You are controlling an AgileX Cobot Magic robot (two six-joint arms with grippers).
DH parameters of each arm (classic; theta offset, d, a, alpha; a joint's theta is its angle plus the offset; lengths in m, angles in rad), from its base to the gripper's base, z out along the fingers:
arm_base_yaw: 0 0.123 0 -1.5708
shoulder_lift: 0.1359 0 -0.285 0
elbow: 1.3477 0 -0.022 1.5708
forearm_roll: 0 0.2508 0 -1.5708
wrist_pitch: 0 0 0.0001 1.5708
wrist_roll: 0 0.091 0 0
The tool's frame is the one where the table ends.
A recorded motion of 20 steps. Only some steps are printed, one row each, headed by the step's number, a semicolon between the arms.
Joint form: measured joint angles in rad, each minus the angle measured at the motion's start. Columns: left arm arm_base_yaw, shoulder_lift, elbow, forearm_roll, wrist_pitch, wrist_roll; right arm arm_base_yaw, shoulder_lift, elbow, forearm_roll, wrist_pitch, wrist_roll.
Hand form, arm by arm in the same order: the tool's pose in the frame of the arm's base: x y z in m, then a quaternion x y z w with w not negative. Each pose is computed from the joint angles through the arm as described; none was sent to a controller.
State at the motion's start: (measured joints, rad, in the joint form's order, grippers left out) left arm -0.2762 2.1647 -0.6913 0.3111 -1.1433 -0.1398; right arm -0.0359 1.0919 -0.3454 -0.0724 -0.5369 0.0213
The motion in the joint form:
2: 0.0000 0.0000 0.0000 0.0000 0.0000 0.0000; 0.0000 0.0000 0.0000 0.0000 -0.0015 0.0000
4: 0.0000 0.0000 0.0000 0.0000 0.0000 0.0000; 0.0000 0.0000 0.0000 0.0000 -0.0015 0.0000
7: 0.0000 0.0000 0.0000 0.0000 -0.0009 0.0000; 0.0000 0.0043 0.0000 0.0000 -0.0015 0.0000
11: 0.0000 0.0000 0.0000 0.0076 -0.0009 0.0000; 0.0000 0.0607 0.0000 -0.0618 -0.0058 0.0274
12: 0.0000 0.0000 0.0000 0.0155 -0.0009 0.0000; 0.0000 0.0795 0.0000 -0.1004 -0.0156 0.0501
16: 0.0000 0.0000 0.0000 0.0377 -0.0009 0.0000; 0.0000 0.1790 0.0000 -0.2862 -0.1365 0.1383
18: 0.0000 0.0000 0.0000 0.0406 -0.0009 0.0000; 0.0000 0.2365 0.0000 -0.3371 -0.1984 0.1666
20: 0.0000 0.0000 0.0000 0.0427 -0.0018 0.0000; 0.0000 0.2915 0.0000 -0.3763 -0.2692 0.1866
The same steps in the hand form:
2: 0.3222 -0.1177 0.0702 0.19017 0.76688 -0.19563 0.58091; 0.2061 -0.0040 0.2440 -0.01416 0.74876 -0.01155 0.66259
4: 0.3222 -0.1177 0.0702 0.19017 0.76688 -0.19563 0.58091; 0.2061 -0.0040 0.2440 -0.01416 0.74876 -0.01155 0.66259
7: 0.3222 -0.1177 0.0703 0.19011 0.76661 -0.19576 0.58124; 0.2066 -0.0041 0.2431 -0.01413 0.75018 -0.01146 0.66098
11: 0.3219 -0.1182 0.0702 0.19340 0.76591 -0.19738 0.58053; 0.2130 -0.0014 0.2314 -0.03384 0.76733 -0.00619 0.64033
12: 0.3215 -0.1187 0.0702 0.19682 0.76518 -0.19906 0.57977; 0.2151 0.0005 0.2281 -0.04420 0.77042 -0.00073 0.63600
16: 0.3205 -0.1202 0.0701 0.20640 0.76305 -0.20377 0.57760; 0.2252 0.0118 0.2150 -0.10415 0.76452 0.03406 0.63521
18: 0.3203 -0.1204 0.0701 0.20765 0.76277 -0.20438 0.57731; 0.2302 0.0160 0.2065 -0.11870 0.76364 0.05429 0.63231
20: 0.3202 -0.1206 0.0701 0.20850 0.76229 -0.20497 0.57743; 0.2346 0.0200 0.1993 -0.13020 0.75888 0.07537 0.63361

